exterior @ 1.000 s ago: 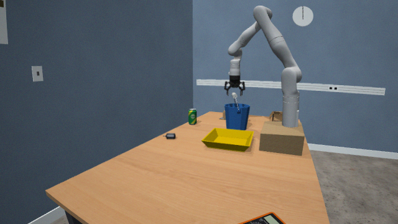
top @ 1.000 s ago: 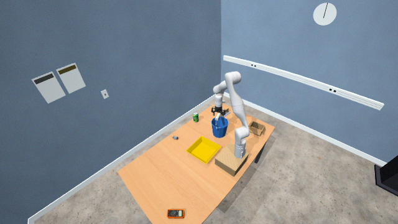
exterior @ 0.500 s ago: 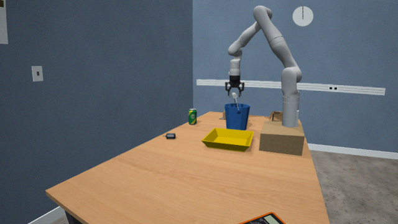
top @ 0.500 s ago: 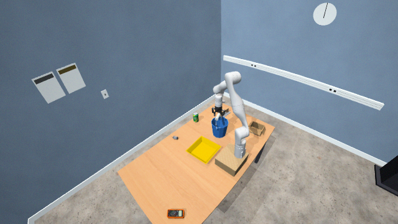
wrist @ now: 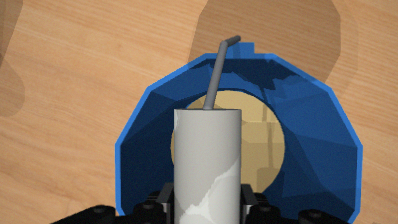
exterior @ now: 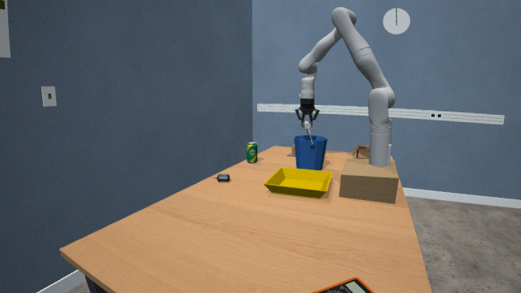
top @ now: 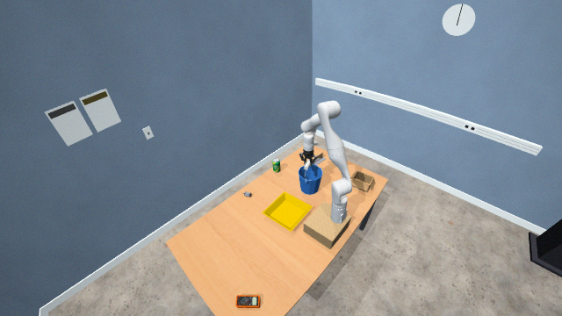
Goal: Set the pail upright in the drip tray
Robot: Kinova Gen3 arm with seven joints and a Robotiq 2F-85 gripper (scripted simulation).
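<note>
The wire handle lies 3 cm below my hand and 1 cm behind it. Round my hand: blue pail 10 cm below, 1 cm behind; green soda can 33 cm ahead, 19 cm below, 2 cm to the left; yellow drip tray 30 cm to the left, 23 cm below, 7 cm behind.
</note>
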